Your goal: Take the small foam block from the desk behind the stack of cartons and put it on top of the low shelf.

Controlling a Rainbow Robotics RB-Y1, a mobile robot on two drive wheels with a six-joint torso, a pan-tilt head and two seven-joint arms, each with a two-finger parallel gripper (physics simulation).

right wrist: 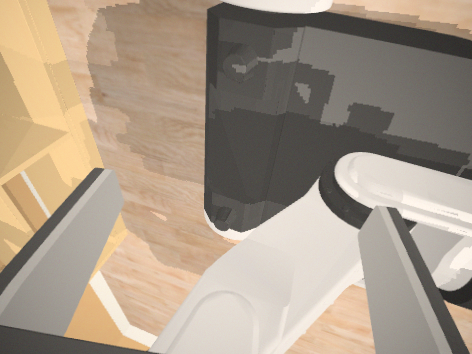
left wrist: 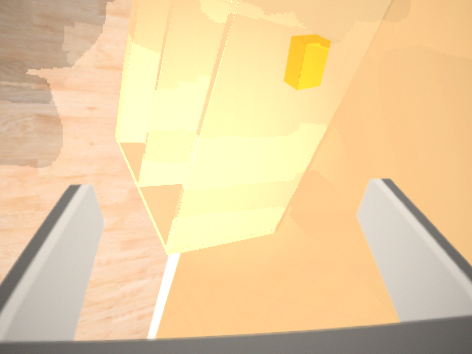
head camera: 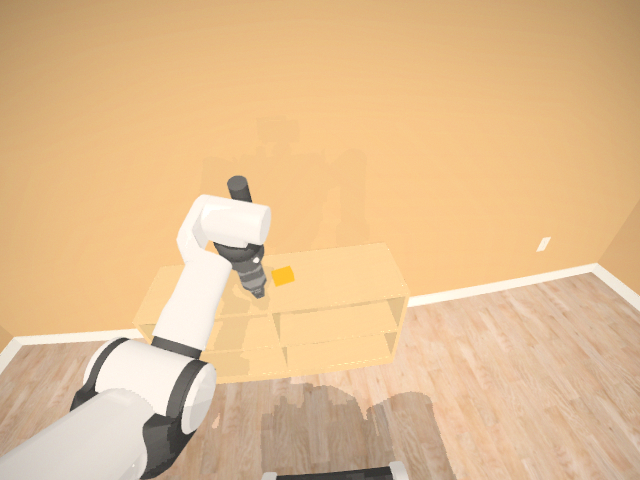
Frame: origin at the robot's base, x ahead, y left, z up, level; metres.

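Seen in the pictures: left gripper, between the fingertips: [left wrist: 235,200] [head camera: 253,277]; right gripper, between the fingertips: [right wrist: 240,202].
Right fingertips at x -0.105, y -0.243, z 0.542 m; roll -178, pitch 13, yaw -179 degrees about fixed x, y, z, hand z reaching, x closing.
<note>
A point is followed by its place in that frame.
The small yellow-orange foam block [head camera: 283,275] @[x 0.739, y 0.153, z 0.656 m] [left wrist: 307,62] @[x 0.740, y 0.162, z 0.656 m] sits on top of the low shelf [head camera: 351,273] @[x 0.765, y -0.157, z 0.611 m] [left wrist: 250,120] @[x 0.703, y 0.011, z 0.611 m], left of the middle of its top in the head camera. The shelf also shows at the left edge of the right wrist view [right wrist: 35,80] @[x 0.648, y 0.050, z 0.080 m]. My left gripper [head camera: 258,296] [left wrist: 235,200] @[x 0.358, y 0.158, z 1.017 m] is open and empty; in the head camera its tip appears just left of the block, and in the left wrist view the block lies beyond the fingers, well apart from them. My right gripper [right wrist: 240,202] @[x -0.105, y -0.243, z 0.542 m] is open and empty. The desk and cartons do not show.
An orange wall [head camera: 413,129] @[x 1.014, y -0.462, z 1.190 m] stands behind the shelf, with a white baseboard [head camera: 480,289] @[x 1.045, y -1.166, z 0.057 m] and a wall outlet [head camera: 543,243] @[x 1.078, y -1.561, z 0.412 m]. Wooden floor [head camera: 516,372] @[x 0.440, y -1.099, z 0.001 m] [left wrist: 85,160] @[x 0.521, y -0.509, z 0.001 m] [right wrist: 150,110] @[x 0.327, y 0.100, z 0.001 m] lies in front. The robot's dark base [right wrist: 390,85] @[x -0.215, y -0.171, z 0.170 m] and white body parts [right wrist: 260,260] @[x -0.113, y -0.066, z 0.452 m] show in the right wrist view.
</note>
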